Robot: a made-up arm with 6 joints.
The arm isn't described. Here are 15 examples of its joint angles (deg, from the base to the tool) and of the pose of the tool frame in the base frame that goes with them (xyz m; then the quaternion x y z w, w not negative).
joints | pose
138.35 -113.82 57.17 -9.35 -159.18 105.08 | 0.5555 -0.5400 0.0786 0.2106 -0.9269 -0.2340 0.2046
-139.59 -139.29 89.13 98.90 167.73 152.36 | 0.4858 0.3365 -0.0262 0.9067 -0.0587 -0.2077 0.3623
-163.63 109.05 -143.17 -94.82 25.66 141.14 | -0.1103 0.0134 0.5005 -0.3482 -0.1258 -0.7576 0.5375
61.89 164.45 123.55 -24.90 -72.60 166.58 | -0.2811 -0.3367 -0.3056 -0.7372 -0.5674 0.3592 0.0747
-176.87 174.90 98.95 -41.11 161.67 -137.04 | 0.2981 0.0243 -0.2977 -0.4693 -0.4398 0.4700 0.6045
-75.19 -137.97 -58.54 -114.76 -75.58 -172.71 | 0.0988 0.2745 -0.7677 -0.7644 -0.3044 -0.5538 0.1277
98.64 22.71 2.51 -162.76 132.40 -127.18 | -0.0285 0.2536 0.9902 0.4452 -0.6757 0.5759 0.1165
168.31 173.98 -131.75 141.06 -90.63 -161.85 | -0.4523 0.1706 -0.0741 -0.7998 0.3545 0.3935 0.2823
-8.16 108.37 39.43 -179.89 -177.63 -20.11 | 0.6406 -0.0665 -0.3121 -0.2955 -0.0312 0.9257 0.2341
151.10 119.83 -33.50 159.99 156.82 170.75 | -0.7011 0.3338 -0.0309 0.5347 -0.2428 0.7898 0.1769
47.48 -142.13 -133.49 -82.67 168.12 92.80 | 0.0306 0.0222 -0.2274 0.6401 0.3890 -0.5847 0.3117
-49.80 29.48 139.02 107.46 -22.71 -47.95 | 0.2025 -0.2920 -0.0727 0.8114 0.5524 -0.1829 0.0551
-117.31 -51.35 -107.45 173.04 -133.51 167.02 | 0.3005 0.5578 0.1220 -0.1518 -0.1607 -0.8625 0.4551
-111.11 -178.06 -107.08 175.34 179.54 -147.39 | -0.0879 -0.2976 -0.2709 -0.7618 -0.2155 -0.3672 0.4883
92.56 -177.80 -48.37 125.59 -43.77 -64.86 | 0.0479 0.3815 -0.8316 -0.1431 0.9353 0.0954 0.3093
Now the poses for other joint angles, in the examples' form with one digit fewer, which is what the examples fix.
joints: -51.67 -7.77 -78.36 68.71 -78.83 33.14
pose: -0.466 0.394 0.602 -0.578 -0.580 0.538 0.197
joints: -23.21 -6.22 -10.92 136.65 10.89 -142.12
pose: -0.228 0.148 1.244 -0.097 -0.204 -0.251 0.941
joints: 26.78 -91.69 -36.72 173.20 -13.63 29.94
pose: -0.928 -0.445 -0.258 0.842 0.033 -0.483 0.239
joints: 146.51 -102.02 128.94 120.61 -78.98 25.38
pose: 0.205 -0.004 0.466 -0.530 -0.497 -0.481 0.491
